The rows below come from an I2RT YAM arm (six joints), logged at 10 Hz.
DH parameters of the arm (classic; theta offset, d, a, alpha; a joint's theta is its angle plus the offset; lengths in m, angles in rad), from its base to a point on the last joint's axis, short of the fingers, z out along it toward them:
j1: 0 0.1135 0.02 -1.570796
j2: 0 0 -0.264 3.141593
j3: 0.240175 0 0.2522 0
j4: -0.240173 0 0.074 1.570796
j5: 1.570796 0 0 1.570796
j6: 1.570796 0.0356 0 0
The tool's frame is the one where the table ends.
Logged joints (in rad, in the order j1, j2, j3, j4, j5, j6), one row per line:
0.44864, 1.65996, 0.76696, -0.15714, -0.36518, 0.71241
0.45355, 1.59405, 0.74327, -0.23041, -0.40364, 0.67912
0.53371, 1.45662, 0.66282, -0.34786, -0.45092, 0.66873
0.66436, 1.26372, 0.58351, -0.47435, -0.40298, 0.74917
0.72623, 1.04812, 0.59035, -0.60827, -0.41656, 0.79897
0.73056, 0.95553, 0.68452, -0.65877, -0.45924, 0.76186
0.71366, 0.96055, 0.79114, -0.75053, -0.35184, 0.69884
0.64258, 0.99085, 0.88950, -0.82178, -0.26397, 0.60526
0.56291, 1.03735, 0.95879, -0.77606, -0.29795, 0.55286
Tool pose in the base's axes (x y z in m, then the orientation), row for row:
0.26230, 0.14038, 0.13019, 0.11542, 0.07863, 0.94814, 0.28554
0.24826, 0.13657, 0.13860, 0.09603, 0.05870, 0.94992, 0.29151
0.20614, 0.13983, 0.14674, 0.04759, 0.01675, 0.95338, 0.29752
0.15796, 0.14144, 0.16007, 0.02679, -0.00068, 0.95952, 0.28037
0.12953, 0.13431, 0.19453, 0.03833, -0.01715, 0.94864, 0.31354
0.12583, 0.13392, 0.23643, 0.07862, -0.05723, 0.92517, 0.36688
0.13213, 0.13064, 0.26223, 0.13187, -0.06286, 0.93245, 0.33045
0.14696, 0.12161, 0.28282, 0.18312, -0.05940, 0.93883, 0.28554
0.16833, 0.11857, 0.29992, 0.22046, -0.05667, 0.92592, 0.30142
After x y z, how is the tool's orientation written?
As a quaternion, w x y z.
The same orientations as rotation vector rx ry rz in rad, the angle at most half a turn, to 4 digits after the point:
0.2304, 2.7779, 0.8366
0.1739, 2.8146, 0.8637
0.0511, 2.9077, 0.9074
-0.0021, 2.9641, 0.8661
-0.0526, 2.9097, 0.9617
-0.1713, 2.7695, 1.0982
-0.1824, 2.7064, 0.9591
-0.1676, 2.6484, 0.8055
-0.1567, 2.5602, 0.8334

